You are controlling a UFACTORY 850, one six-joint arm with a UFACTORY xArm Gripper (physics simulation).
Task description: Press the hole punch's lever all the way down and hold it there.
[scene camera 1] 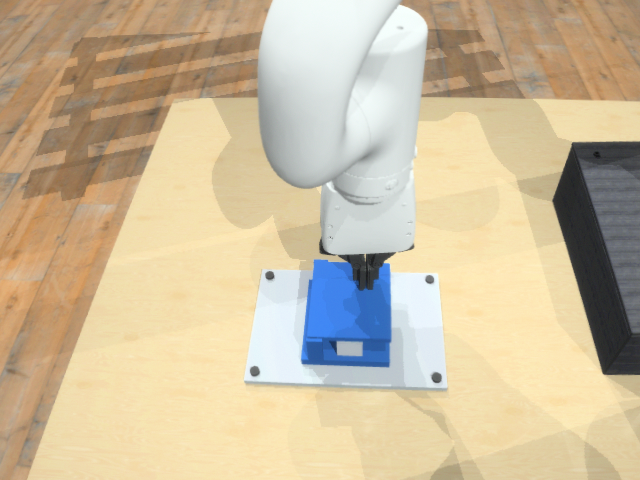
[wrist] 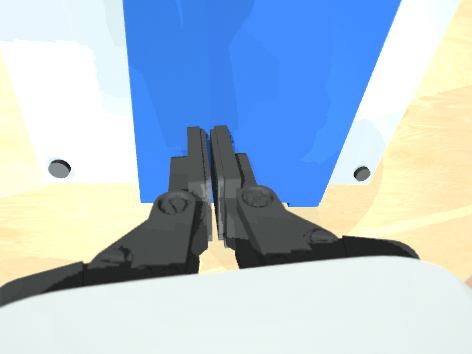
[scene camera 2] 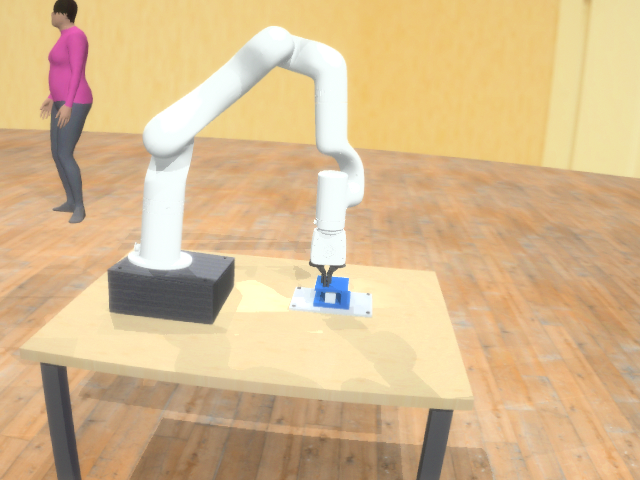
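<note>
The blue hole punch (scene camera 1: 315, 353) (scene camera 2: 331, 304) stands on a pale plate with dark bolts at its corners. Its flat blue lever (scene camera 1: 346, 315) (scene camera 2: 339, 282) (wrist: 280, 100) forms the top, and a pale block shows in the gap beneath it in both scene views. My gripper (scene camera 1: 366, 287) (scene camera 2: 326, 284) (wrist: 207, 155) is shut with nothing between its fingers. It points down, with its fingertips at the lever's top near its back edge in scene camera 1, right of the middle. Whether the fingertips touch the lever, and how far down the lever is, I cannot tell exactly.
The pale plate (scene camera 1: 279, 330) (scene camera 2: 360, 304) (wrist: 65, 100) lies on the wooden table (scene camera 1: 165, 310) (scene camera 2: 206, 346). The arm's dark base box (scene camera 1: 584, 258) (scene camera 2: 160, 294) stands on the table, left in scene camera 2. A person in a pink top (scene camera 2: 69, 67) stands on the floor behind.
</note>
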